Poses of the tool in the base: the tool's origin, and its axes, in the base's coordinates. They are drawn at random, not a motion.
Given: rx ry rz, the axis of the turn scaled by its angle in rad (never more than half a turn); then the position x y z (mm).
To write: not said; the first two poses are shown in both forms.
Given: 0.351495 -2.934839 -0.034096 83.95 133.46 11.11
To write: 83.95 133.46 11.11 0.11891 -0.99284 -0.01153 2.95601
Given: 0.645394 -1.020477 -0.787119 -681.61 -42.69 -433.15
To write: -681.61 -42.69 -433.15 0.44777 -0.70801 -0.54610 1.44134
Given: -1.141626 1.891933 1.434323 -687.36 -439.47 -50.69
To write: -687.36 -439.47 -50.69 -0.43336 0.71817 0.54446 2.63439
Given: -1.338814 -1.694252 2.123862 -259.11 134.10 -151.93
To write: -259.11 134.10 -151.93 -0.44203 -0.55938 0.70122 3.02881
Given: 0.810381 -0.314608 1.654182 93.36 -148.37 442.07
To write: 93.36 -148.37 442.07 0.43366 -0.16836 0.88521 1.86869
